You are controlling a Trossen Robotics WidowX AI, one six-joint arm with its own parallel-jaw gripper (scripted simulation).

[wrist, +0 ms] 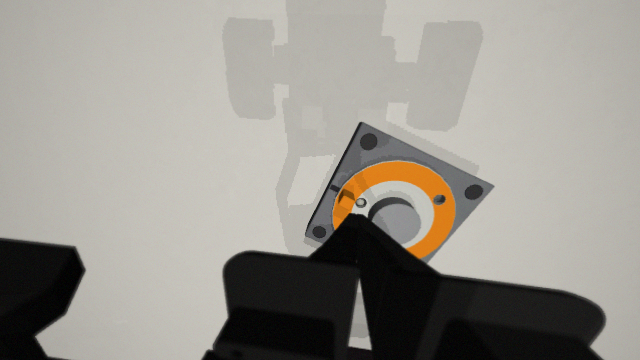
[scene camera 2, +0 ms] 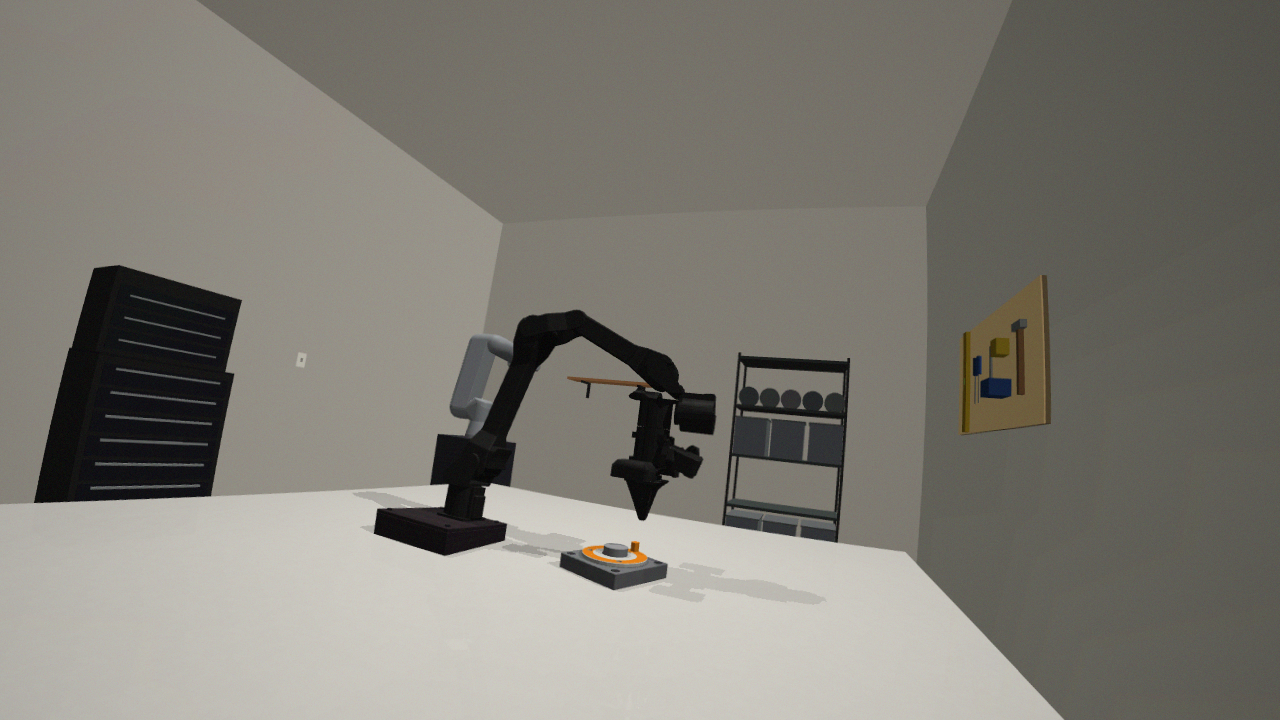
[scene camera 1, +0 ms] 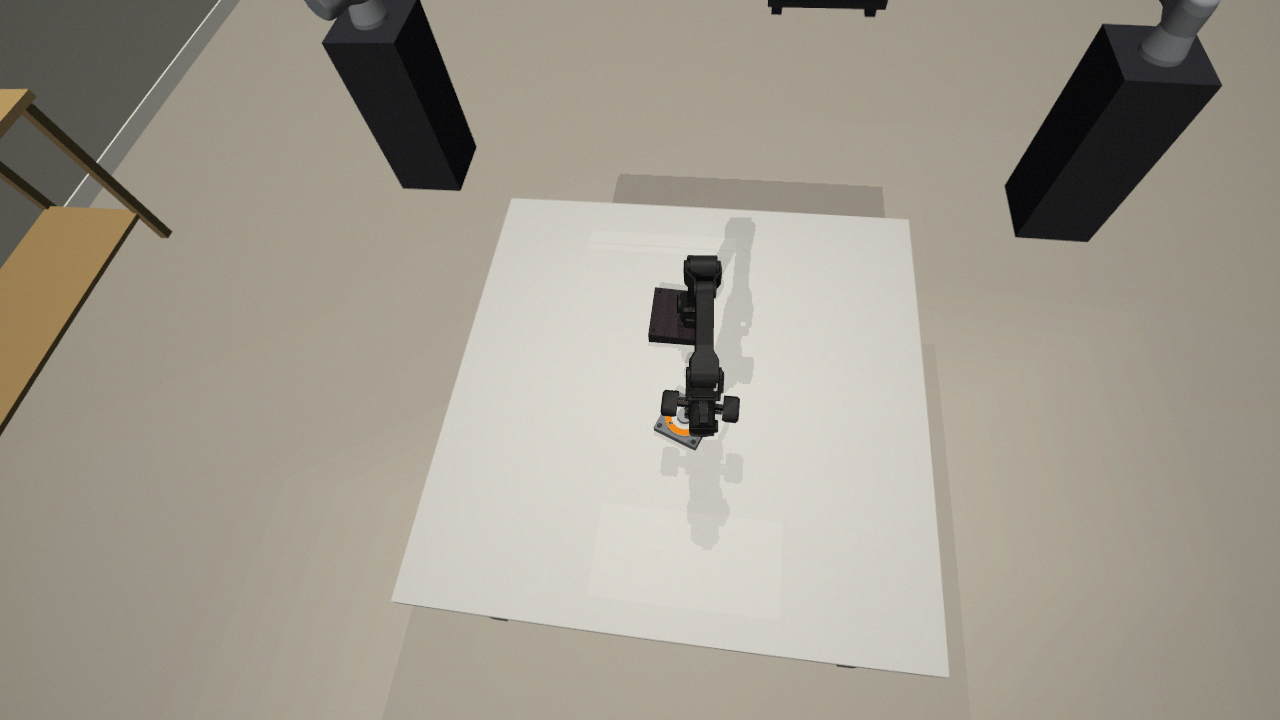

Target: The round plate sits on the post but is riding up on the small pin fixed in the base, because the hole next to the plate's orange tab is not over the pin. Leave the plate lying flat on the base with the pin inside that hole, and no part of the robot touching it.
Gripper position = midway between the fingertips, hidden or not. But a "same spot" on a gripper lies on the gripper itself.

gripper: wrist; scene camera 2; scene camera 1 699,419
same spot on gripper: (wrist: 271,298) = (scene camera 2: 664,480)
